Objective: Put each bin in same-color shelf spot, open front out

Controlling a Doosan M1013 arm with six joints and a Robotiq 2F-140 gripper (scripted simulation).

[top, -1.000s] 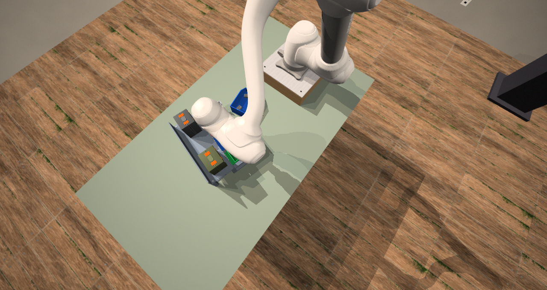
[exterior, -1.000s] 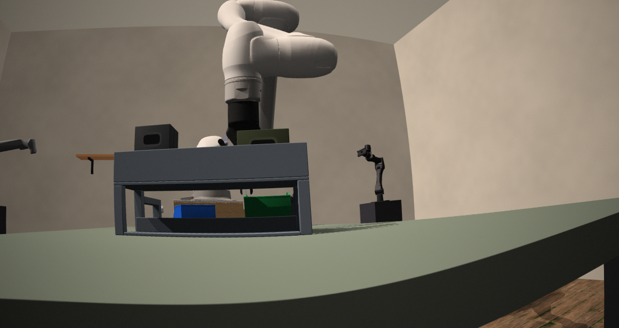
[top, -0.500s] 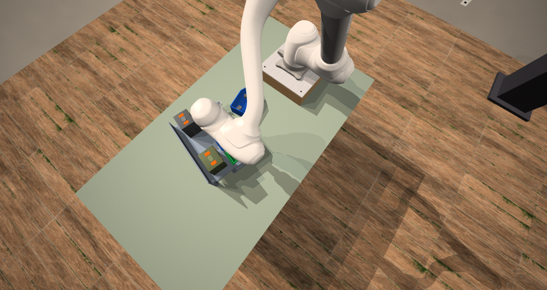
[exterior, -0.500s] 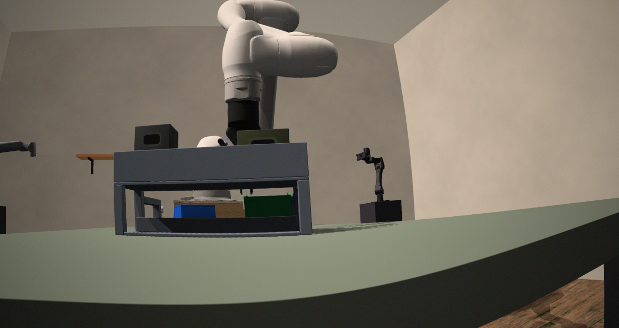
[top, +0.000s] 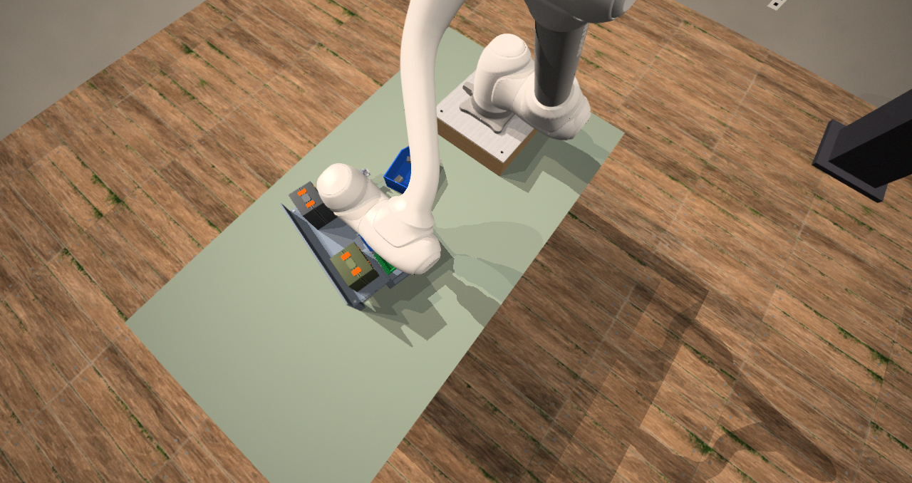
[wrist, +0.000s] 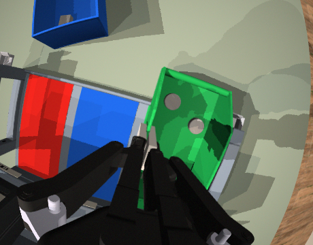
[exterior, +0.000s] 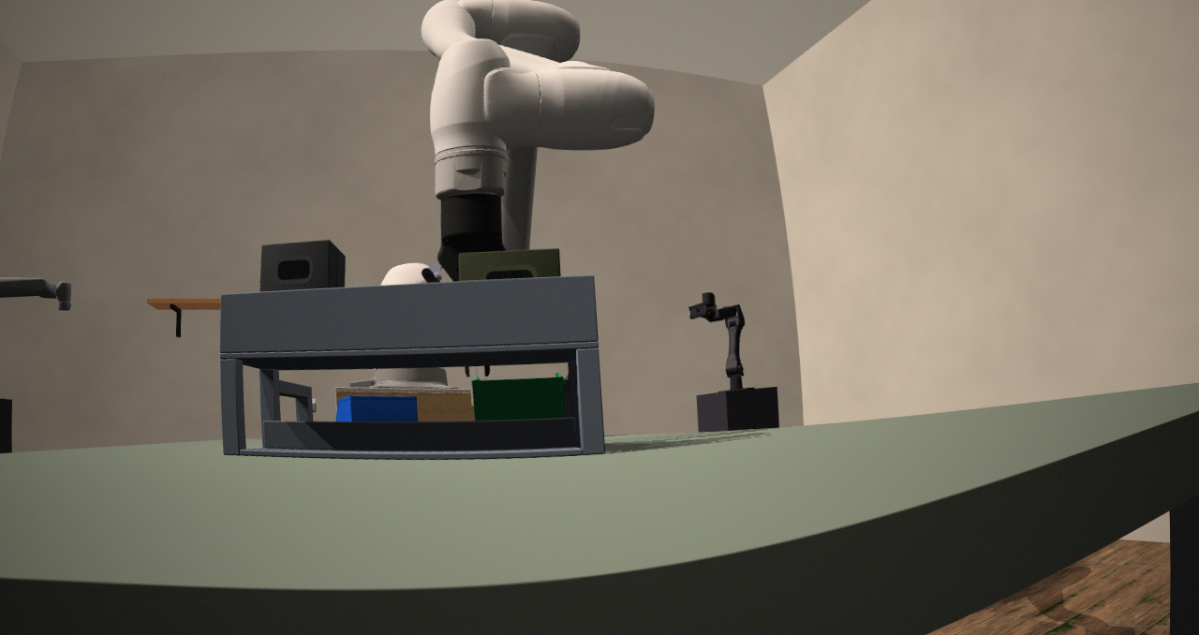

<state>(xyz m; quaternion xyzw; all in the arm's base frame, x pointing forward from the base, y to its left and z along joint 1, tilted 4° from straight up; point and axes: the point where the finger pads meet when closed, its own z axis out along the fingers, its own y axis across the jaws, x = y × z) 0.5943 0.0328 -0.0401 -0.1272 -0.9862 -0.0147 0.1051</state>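
The green bin lies 5 cm to the left of my hand and 4 cm below it. Round my hand: black box (9 cm ahead, 21 cm to the right, 7 cm above); olive box (16 cm ahead, 1 cm to the left, 6 cm above); blue bin (23 cm behind, 13 cm to the right, 5 cm below).
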